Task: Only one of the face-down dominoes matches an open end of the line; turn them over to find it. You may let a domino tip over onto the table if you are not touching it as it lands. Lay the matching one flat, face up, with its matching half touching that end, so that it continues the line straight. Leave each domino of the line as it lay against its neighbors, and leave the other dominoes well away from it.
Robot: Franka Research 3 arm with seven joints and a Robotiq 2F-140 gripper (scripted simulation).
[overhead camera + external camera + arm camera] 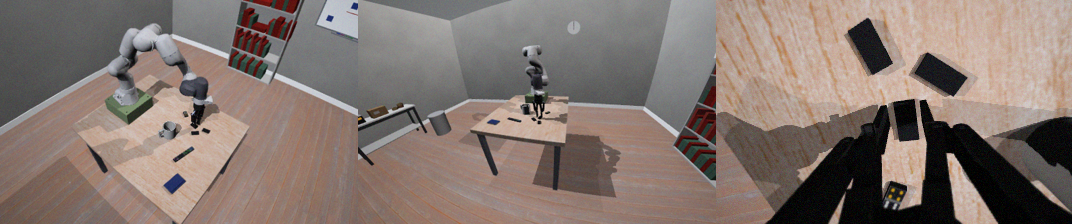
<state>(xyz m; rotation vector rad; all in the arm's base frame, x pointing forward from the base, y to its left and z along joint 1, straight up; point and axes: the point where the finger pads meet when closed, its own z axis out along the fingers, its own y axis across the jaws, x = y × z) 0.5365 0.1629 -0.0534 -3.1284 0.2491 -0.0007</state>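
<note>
Now: the black domino 50 mm below my hand and 20 mm behind it. The rest, counted from my hand: blue book 460 mm to the right, 150 mm ahead, 50 mm below; grey mug 180 mm to the right, 120 mm behind, 10 mm below.
</note>
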